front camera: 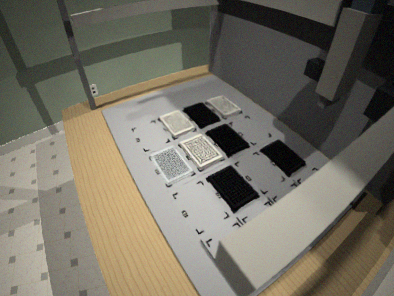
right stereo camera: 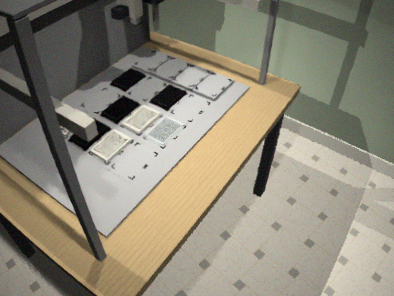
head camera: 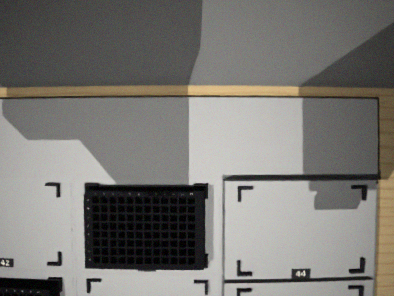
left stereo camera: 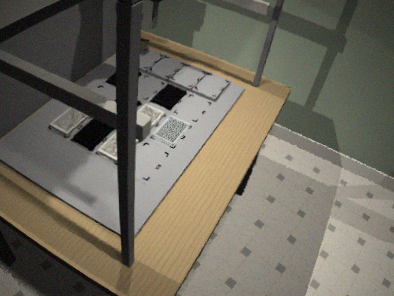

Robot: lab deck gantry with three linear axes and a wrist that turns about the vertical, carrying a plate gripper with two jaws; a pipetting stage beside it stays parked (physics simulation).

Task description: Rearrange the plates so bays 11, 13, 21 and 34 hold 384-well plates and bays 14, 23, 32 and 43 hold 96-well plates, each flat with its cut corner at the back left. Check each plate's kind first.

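Places are measured from the robot's base along level axes (x ahead, y left, z up), in metres.
Pixels of known places: gripper, fingertip midpoint: (right stereo camera: 146, 27) (left stereo camera: 143, 24); robot's base, origin of the base link: (front camera: 132, 129) (right stereo camera: 131, 178) (left stereo camera: 146, 179).
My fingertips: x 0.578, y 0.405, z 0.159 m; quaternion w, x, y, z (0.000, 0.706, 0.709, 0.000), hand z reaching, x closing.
For each thing: its top centre in the pictures, then the offset to it from my fingertips. "spot": a spot on its surface instead.
- black plate, middle of its top: (head camera: 143, 230) (front camera: 283, 154) (left stereo camera: 124, 75) (right stereo camera: 127, 77) dy -0.041, dx -0.186, dz -0.145 m
- bay 32, surface spot: (head camera: 25, 289) spot: dy -0.107, dx -0.315, dz -0.145 m
- bay 23, surface spot: (front camera: 232, 187) (left stereo camera: 170, 95) spot: dy -0.258, dx -0.182, dz -0.150 m
- bay 31, surface spot: (left stereo camera: 92, 134) spot: dy -0.155, dx -0.528, dz -0.146 m
- bay 21, surface spot: (right stereo camera: 111, 145) (front camera: 175, 122) spot: dy -0.259, dx -0.515, dz -0.148 m
- bay 22, surface spot: (front camera: 201, 150) (right stereo camera: 142, 117) spot: dy -0.256, dx -0.344, dz -0.146 m
- bay 41, surface spot: (left stereo camera: 70, 120) (front camera: 221, 104) spot: dy -0.046, dx -0.518, dz -0.146 m
- clear plate, middle of its top: (front camera: 170, 162) (left stereo camera: 171, 129) (right stereo camera: 164, 129) dy -0.362, dx -0.350, dz -0.145 m
A black plate (head camera: 145, 230) (front camera: 283, 157) (right stereo camera: 128, 80) lies in bay 43; its wells form a coarse 96-well grid. Black plates also lie in bay 32 (head camera: 25, 289) (front camera: 226, 140), bay 23 (front camera: 232, 187) (left stereo camera: 169, 97) and bay 31 (front camera: 201, 115) (left stereo camera: 92, 134). Cream plates lie in bay 21 (front camera: 176, 122) (right stereo camera: 111, 145), bay 22 (front camera: 201, 150) (right stereo camera: 141, 118) and bay 41 (front camera: 223, 106) (left stereo camera: 70, 120). A clear plate (front camera: 170, 165) (left stereo camera: 172, 129) (right stereo camera: 166, 131) lies in bay 12. Bays 11, 13 and 44 are empty. Cut corners are too small to tell. The gripper's jaws do not show.
A light grey column (front camera: 345, 60) hangs high over the back of the deck. A pale beam (front camera: 305, 215) (right stereo camera: 75, 120) crosses the views above the deck. Dark frame posts (left stereo camera: 126, 150) (right stereo camera: 55, 135) stand at the edge and hide part of it. A wooden border (front camera: 100, 200) surrounds the deck.
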